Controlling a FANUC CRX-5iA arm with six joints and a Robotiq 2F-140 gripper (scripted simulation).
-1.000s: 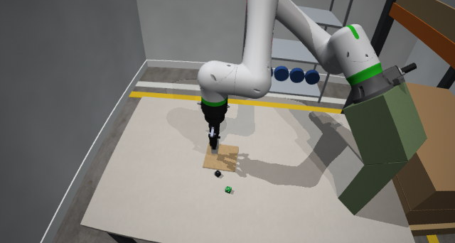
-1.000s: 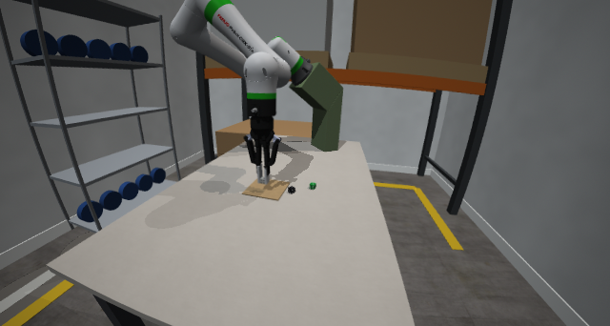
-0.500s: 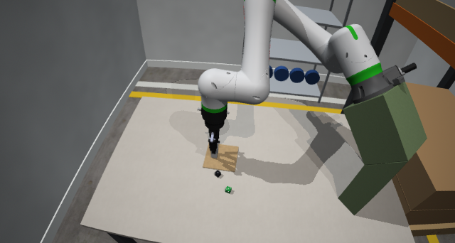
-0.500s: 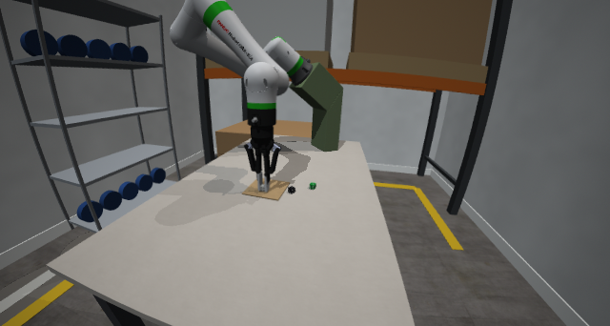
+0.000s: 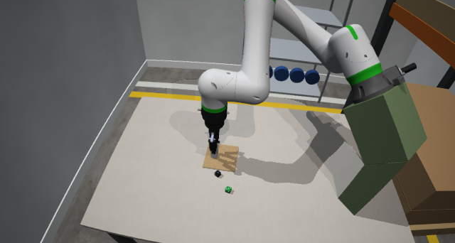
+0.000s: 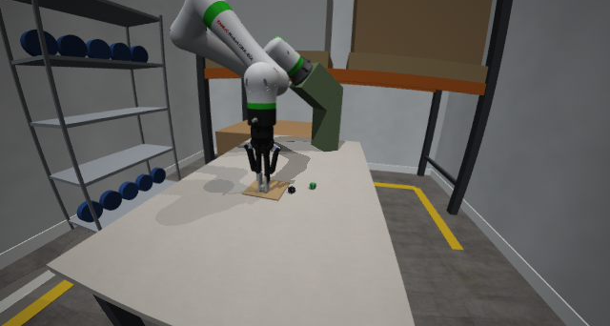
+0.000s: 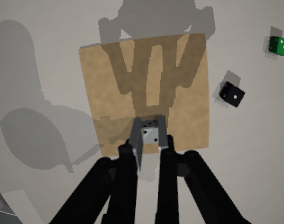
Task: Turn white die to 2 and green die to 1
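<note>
Right now my hand is 2 cm above the white die. Round my hand: mat (4 cm below, 3 cm behind, 1 cm to the left); black die (10 cm to the left, 3 cm below, 1 cm behind); green die (18 cm to the left, 5 cm behind, 3 cm below).
</note>
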